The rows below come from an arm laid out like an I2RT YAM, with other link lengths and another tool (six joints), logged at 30 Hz.
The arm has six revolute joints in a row. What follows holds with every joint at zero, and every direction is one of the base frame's.
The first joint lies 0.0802 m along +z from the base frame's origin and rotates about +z.
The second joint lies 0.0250 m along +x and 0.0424 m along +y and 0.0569 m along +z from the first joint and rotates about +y.
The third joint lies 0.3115 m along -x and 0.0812 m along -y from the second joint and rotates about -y.
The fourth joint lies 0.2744 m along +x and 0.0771 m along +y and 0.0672 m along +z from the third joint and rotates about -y.
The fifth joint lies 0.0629 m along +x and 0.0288 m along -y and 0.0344 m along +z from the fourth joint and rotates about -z.
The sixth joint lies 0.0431 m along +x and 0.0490 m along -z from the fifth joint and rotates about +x.
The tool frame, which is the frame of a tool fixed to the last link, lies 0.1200 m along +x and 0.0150 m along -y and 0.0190 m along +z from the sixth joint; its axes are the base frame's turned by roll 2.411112, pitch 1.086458 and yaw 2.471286 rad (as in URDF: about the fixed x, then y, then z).
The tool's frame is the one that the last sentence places.
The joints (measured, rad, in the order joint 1, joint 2, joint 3, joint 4, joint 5, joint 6), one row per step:
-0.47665, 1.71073, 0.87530, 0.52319, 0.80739, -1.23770
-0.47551, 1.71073, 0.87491, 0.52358, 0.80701, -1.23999
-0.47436, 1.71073, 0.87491, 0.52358, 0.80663, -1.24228
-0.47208, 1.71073, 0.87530, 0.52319, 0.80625, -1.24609
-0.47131, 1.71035, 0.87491, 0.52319, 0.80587, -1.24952
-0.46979, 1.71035, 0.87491, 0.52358, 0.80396, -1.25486
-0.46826, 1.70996, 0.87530, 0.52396, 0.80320, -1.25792
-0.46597, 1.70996, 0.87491, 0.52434, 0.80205, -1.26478
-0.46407, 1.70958, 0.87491, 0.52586, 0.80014, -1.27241
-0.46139, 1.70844, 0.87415, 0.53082, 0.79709, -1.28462
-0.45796, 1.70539, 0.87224, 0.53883, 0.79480, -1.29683
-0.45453, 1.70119, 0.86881, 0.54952, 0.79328, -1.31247
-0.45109, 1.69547, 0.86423, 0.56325, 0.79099, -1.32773
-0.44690, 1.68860, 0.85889, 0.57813, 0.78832, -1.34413
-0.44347, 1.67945, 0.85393, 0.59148, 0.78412, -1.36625
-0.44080, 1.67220, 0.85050, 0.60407, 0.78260, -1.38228
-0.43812, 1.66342, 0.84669, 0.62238, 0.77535, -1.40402
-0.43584, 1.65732, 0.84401, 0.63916, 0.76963, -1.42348
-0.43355, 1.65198, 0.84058, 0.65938, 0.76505, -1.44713
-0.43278, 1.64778, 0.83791, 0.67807, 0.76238, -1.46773
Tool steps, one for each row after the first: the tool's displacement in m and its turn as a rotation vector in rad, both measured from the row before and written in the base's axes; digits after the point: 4 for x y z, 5 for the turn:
0.0004, 0.0005, -0.0001, -0.00048, 0.00211, 0.00199
0.0004, 0.0005, -0.0001, -0.00048, 0.00211, 0.00200
0.0009, 0.0009, 0.0000, -0.00088, 0.00354, 0.00345
0.0002, 0.0004, -0.0001, -0.00078, 0.00319, 0.00186
0.0008, 0.0007, -0.0001, -0.00105, 0.00441, 0.00447
0.0007, 0.0006, 0.0003, -0.00112, 0.00174, 0.00290
0.0009, 0.0010, -0.0002, -0.00151, 0.00630, 0.00484
0.0010, 0.0009, 0.0003, -0.00239, 0.00521, 0.00534
0.0014, 0.0013, 0.0008, -0.00493, 0.00626, 0.00816
0.0013, 0.0017, 0.0018, -0.00690, 0.00294, 0.00813
0.0009, 0.0018, 0.0021, -0.00918, 0.00417, 0.00801
0.0008, 0.0020, 0.0029, -0.01047, 0.00064, 0.00856
0.0008, 0.0025, 0.0033, -0.01150, 0.00025, 0.00974
0.0006, 0.0024, 0.0040, -0.01359, 0.00440, 0.01126
0.0003, 0.0017, 0.0039, -0.01188, -0.00002, 0.00669
0.0011, 0.0022, 0.0052, -0.01577, -0.00143, 0.01294
0.0011, 0.0018, 0.0043, -0.01426, -0.00064, 0.01046
0.0010, 0.0017, 0.0043, -0.01696, 0.00158, 0.00957
0.0004, 0.0009, 0.0039, -0.01553, 0.00060, 0.00552

